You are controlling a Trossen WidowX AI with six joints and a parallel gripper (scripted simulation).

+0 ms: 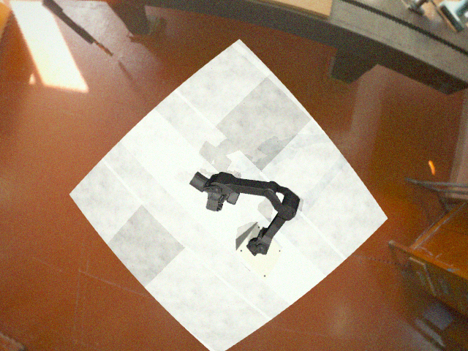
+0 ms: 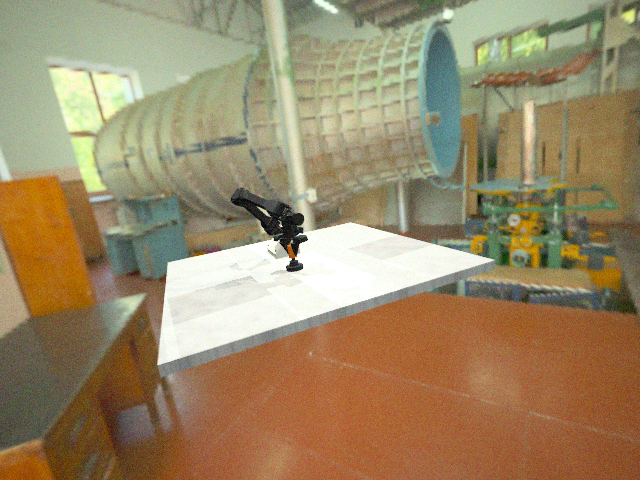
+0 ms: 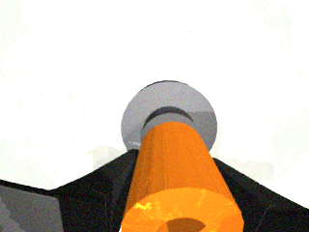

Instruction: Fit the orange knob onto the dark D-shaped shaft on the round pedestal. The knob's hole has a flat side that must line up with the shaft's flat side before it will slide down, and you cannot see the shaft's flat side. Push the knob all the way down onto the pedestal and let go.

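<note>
Right now the orange knob is 20 mm above my gripper tip. Round my gripper tip: pedestal: 40 mm below.
</note>
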